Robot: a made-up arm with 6 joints.
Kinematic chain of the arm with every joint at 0, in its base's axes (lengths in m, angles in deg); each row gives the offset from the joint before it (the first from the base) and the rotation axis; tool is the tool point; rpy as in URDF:
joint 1: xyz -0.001 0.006 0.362 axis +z
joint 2: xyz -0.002 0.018 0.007 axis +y
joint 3: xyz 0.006 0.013 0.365 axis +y
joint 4: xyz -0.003 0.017 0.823 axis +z
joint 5: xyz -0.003 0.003 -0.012 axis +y
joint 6: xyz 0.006 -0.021 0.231 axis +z
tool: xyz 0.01 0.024 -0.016 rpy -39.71 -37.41 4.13
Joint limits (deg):
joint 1: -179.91..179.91
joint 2: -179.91..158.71
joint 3: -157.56..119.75
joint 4: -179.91..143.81
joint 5: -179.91..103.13
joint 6: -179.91..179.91
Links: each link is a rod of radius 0.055 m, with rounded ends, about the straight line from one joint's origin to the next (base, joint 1, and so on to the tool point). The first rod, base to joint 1, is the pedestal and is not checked.
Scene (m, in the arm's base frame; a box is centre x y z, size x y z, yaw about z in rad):
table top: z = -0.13
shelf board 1: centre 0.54 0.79 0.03 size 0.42 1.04 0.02 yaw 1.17
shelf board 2: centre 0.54 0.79 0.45 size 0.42 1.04 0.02 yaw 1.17
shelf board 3: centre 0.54 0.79 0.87 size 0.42 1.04 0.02 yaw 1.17
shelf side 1: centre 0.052 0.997 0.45 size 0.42 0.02 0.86 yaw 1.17
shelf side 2: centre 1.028 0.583 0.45 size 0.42 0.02 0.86 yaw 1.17
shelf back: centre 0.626 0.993 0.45 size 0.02 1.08 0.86 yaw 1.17
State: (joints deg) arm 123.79 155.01 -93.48 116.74 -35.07 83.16
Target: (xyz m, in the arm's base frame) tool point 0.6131 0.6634 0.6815
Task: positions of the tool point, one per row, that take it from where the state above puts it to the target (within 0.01 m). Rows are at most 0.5 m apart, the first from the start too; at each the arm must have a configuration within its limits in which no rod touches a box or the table.
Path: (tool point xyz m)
1: -0.3109 0.7753 0.8607
2: -0.1064 0.4610 1.1200
3: 0.0184 0.0543 1.1764
4: 0.0303 -0.3277 1.0338
5: -0.0500 -0.5807 0.7418
6: -0.0368 -0.4385 0.9098
7: 0.0152 -0.2482 1.0228
8: 0.1093 -0.0395 1.0588
9: 0.2357 0.1527 1.0081
10: 0.3723 0.2967 0.8758
11: 0.4905 0.3740 0.6815
12: 0.5448 0.4659 0.6893
13: 0.5860 0.5636 0.6896
14: 0.6132 0.6633 0.6815

